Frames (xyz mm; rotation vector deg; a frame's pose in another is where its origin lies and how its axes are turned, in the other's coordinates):
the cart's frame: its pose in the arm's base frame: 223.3 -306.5 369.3 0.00 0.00 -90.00
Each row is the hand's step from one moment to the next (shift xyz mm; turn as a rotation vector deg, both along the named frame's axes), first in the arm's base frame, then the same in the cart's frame.
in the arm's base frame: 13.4 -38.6 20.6 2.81 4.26 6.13
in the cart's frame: 38.6 13.4 20.6 -4.26 2.81 6.13
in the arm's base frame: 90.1 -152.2 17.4 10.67 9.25 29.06
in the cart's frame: 152.2 90.1 17.4 -9.25 10.67 29.06
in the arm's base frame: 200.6 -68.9 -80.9 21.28 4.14 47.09
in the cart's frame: 68.9 200.6 -80.9 -4.14 21.28 47.09
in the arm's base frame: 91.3 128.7 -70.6 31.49 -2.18 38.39
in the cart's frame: -128.7 91.3 -70.6 2.18 31.49 38.39
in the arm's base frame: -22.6 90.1 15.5 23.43 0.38 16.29
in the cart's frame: -90.1 -22.6 15.5 -0.38 23.43 16.29
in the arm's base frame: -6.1 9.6 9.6 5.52 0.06 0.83
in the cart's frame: -9.6 -6.1 9.6 -0.06 5.52 0.83
